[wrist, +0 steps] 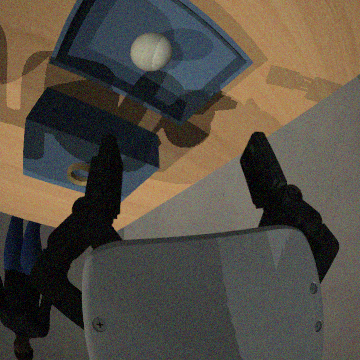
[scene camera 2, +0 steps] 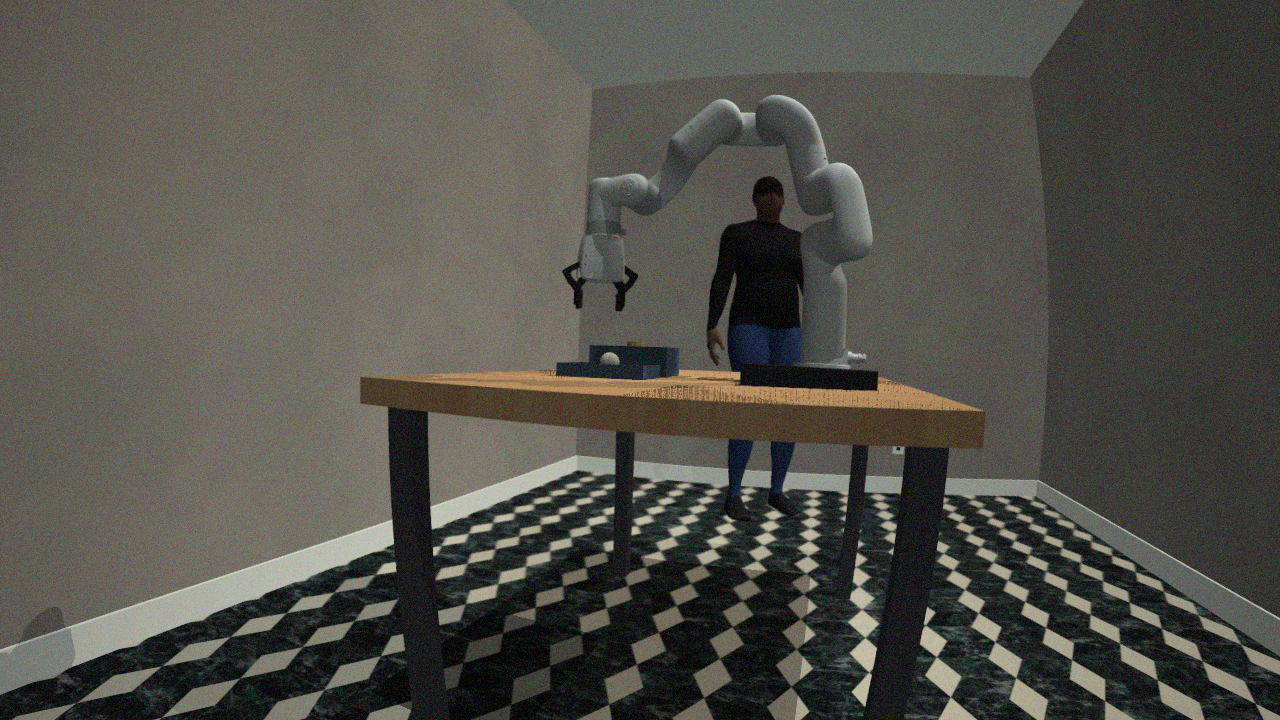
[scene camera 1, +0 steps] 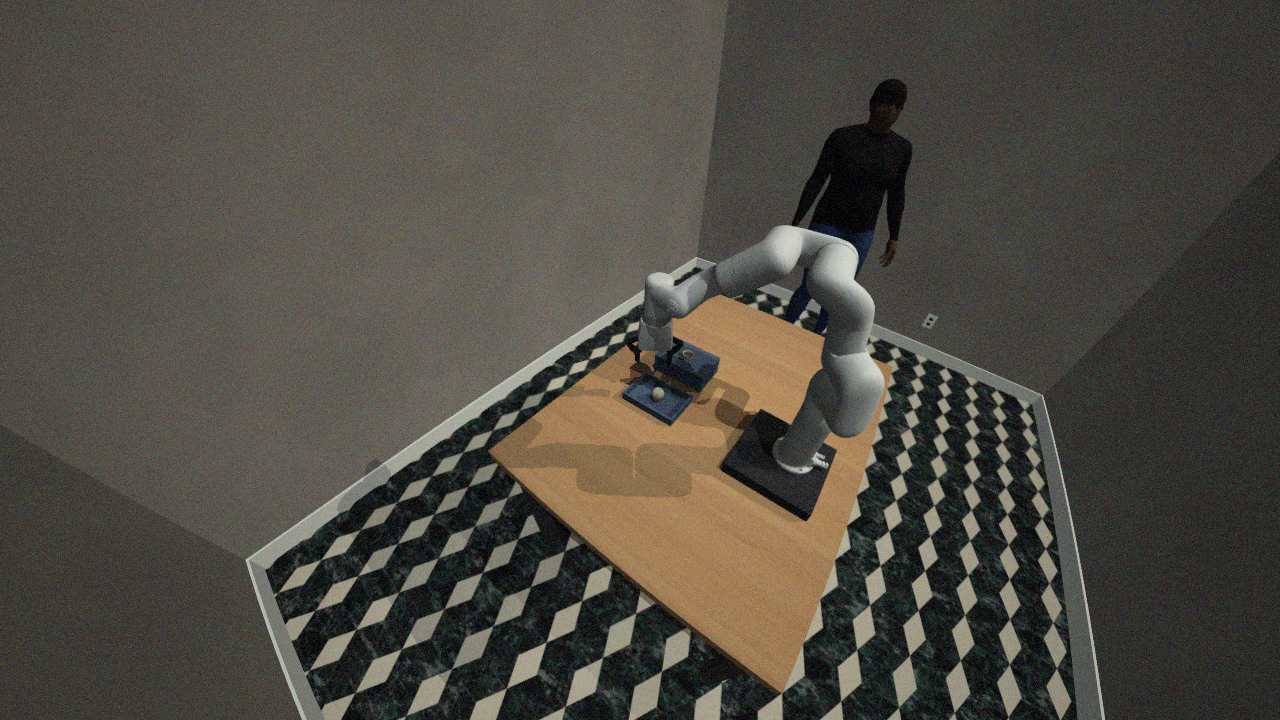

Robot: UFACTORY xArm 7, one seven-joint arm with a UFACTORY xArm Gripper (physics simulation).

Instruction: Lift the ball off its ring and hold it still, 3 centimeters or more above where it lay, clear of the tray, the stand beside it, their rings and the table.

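Frame: origin at the arm's base, x ahead, y down, z left, level; metres.
Seen in the pictures: gripper, fingertip midpoint: (wrist: 184, 145) (scene camera 2: 598, 309) (scene camera 1: 653, 362); arm's base, link origin: (scene camera 2: 821, 369) (scene camera 1: 793, 455).
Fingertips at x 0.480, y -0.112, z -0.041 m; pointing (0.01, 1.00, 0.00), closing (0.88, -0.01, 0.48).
Observation:
Offsets run from my fingertips to a thing's middle. "spot": to the spot under its first point.
The pale ball @[dx -0.030, dy +0.113, dz +0.010 m] (scene camera 1: 657, 394) (scene camera 2: 609, 359) (wrist: 151, 52) rests inside the low blue tray @[dx -0.030, dy +0.130, dz +0.010 m] (scene camera 1: 648, 411) (scene camera 2: 581, 369) (wrist: 215, 62); the ring under it cannot be made out. The taller blue stand (scene camera 1: 707, 372) (scene camera 2: 662, 360) (wrist: 45, 160) is beside the tray, with a tan ring @[spot: dx -0.057, dy +0.069, dz -0.150 m] (scene camera 2: 634, 343) (wrist: 70, 175) on its top. My gripper (scene camera 1: 654, 360) (scene camera 2: 598, 308) (wrist: 184, 145) is open and empty, pointing down. In the second scene view its fingertips hang well above the ball and the tray. In the wrist view the ball is beyond the fingertips, not between them.
The wooden table (scene camera 1: 698, 555) (scene camera 2: 671, 416) (wrist: 280, 30) carries the tray, the stand and the black base plate (scene camera 1: 751, 447) (scene camera 2: 805, 377) of the arm. A person (scene camera 1: 863, 170) (scene camera 2: 765, 268) (wrist: 22, 295) stands behind the table. Arm shadows fall across the tray and stand.

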